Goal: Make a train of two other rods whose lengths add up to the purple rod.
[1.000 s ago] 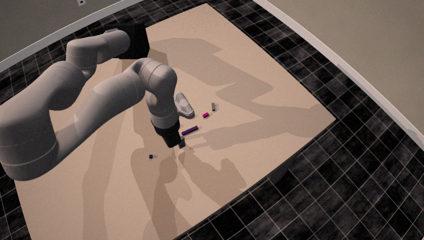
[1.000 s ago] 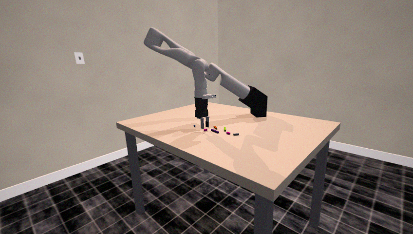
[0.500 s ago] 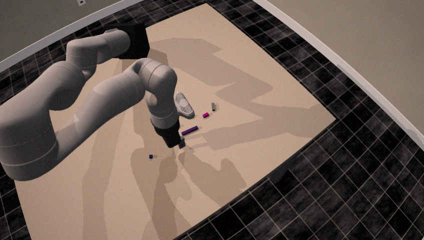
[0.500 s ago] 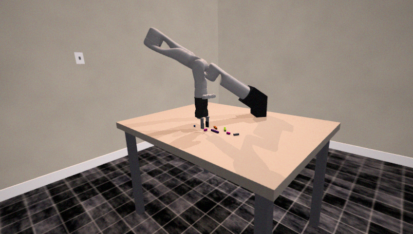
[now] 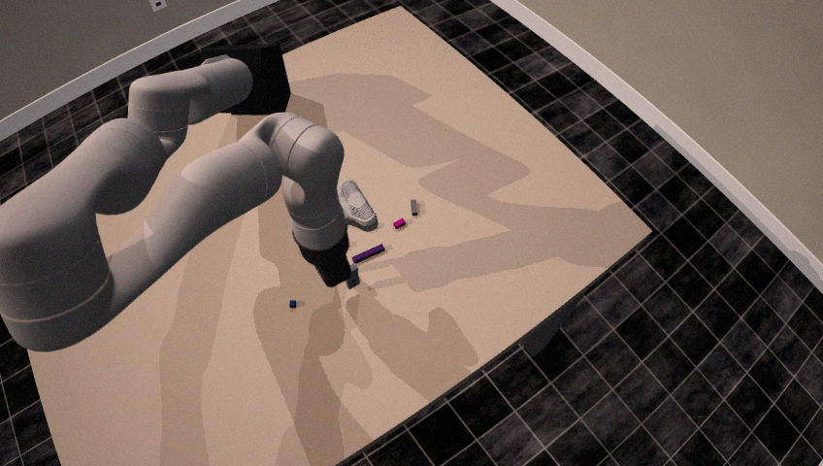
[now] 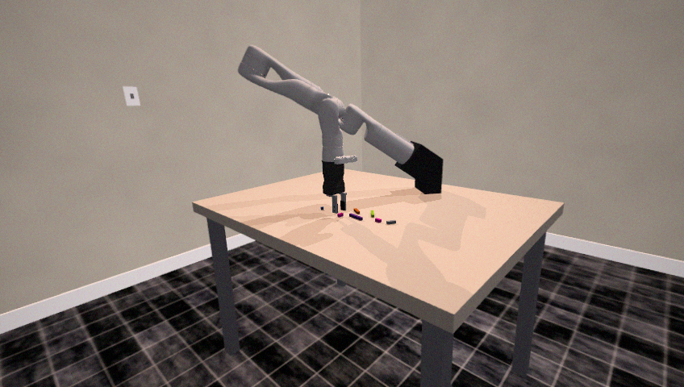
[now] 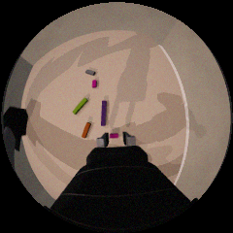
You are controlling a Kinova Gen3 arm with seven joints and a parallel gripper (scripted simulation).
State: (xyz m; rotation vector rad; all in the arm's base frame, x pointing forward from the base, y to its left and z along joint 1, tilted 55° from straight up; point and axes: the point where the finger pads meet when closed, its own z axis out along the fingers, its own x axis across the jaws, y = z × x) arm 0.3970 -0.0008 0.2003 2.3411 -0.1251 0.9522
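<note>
My gripper is now 6 cm to the right of the purple rod and 3 cm above it. From my hand the other things lie so: lime rod 10 cm to the left, 5 cm behind, 3 cm below; then orange rod 6 cm behind, 4 cm to the left, 3 cm below; then small blue rod 10 cm to the right, 5 cm behind, 3 cm below.
</note>
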